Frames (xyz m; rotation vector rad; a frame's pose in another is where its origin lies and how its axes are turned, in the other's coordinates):
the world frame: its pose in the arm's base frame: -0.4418 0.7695 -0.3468 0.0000 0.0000 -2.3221
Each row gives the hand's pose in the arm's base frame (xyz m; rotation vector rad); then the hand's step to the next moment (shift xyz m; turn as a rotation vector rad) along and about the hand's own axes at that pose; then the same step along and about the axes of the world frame.
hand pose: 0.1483 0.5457 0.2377 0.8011 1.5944 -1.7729
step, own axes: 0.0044 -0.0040 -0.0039 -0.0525 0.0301 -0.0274
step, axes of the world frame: 0.0010 -0.0069 -0.0013 -0.0590 0.0232 0.0197
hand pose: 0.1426 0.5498 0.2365 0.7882 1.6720 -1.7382
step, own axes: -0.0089 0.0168 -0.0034 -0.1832 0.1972 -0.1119
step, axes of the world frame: -0.0149 0.0115 -0.0042 -0.2639 0.1235 0.0085
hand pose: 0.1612 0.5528 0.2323 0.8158 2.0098 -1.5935
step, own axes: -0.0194 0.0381 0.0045 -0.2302 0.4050 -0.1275
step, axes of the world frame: -0.0262 0.0305 -0.0151 -0.4143 0.2256 -0.1037
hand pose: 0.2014 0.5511 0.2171 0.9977 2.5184 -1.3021
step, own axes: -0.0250 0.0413 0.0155 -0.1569 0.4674 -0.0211
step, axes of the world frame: -0.0231 0.0357 -0.0276 -0.3746 0.2124 -0.2410
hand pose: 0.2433 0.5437 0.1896 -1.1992 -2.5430 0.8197
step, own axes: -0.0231 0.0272 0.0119 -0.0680 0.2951 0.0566
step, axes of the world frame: -0.0127 0.0258 -0.0242 -0.2004 0.1012 -0.2110
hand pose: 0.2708 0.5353 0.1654 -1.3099 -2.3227 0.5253
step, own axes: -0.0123 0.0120 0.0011 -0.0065 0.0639 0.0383
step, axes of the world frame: -0.0057 0.0134 -0.0092 -0.0343 0.0062 -0.0661
